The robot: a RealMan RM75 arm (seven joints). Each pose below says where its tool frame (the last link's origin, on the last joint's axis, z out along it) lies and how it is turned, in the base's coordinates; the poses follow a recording.
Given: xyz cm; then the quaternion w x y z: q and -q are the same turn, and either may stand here.
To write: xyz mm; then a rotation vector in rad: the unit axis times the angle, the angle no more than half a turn. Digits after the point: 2 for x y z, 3 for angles.
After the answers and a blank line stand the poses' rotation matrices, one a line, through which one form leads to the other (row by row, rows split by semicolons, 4 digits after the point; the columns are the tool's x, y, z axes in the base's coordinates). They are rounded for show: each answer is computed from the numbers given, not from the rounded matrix.
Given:
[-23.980 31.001 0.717 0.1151 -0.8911 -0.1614 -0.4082]
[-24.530 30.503 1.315 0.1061 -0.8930 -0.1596 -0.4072]
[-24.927 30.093 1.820 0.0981 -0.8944 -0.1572 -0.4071]
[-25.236 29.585 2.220 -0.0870 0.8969 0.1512 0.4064]
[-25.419 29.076 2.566 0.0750 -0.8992 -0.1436 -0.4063]
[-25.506 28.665 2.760 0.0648 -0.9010 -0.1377 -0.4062]
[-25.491 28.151 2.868 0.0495 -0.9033 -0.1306 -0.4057]
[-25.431 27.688 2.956 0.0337 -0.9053 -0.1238 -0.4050]
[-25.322 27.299 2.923 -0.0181 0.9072 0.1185 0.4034]
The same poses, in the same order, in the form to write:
[-239.80 310.01 7.17 -2.611 -0.473 -1.196]
[-245.30 305.03 13.15 -2.630 -0.470 -1.199]
[-249.27 300.93 18.20 -2.647 -0.465 -1.205]
[-252.36 295.85 22.20 -2.672 -0.450 -1.211]
[-254.19 290.76 25.66 -2.698 -0.431 -1.219]
[-255.06 286.65 27.60 -2.719 -0.416 -1.226]
[-254.91 281.51 28.68 -2.752 -0.398 -1.236]
[-254.31 276.88 29.56 -2.785 -0.381 -1.246]
[-253.22 272.99 29.23 -2.818 -0.368 -1.253]

0.6146 0.3816 0.6904; 0.1937 -0.9214 0.3369; 0.7647 -0.0734 -0.6402
0.6174 0.3715 0.6934; 0.1986 -0.9265 0.3195; 0.7611 -0.0595 -0.6459
0.6191 0.3611 0.6974; 0.2013 -0.9313 0.3035; 0.7591 -0.0475 -0.6493
0.6240 0.3419 0.7027; 0.2005 -0.9391 0.2790; 0.7553 -0.0332 -0.6545
0.6286 0.3192 0.7092; 0.1973 -0.9475 0.2516; 0.7523 -0.0182 -0.6586
0.6321 0.3008 0.7142; 0.1955 -0.9537 0.2286; 0.7498 -0.0049 -0.6616
0.6367 0.2761 0.7200; 0.1958 -0.9610 0.1954; 0.7458 0.0165 -0.6659
0.6413 0.2514 0.7249; 0.1968 -0.9671 0.1613; 0.7416 0.0393 -0.6697
0.6465 0.2296 0.7276; 0.2004 -0.9713 0.1284; 0.7361 0.0628 -0.6739

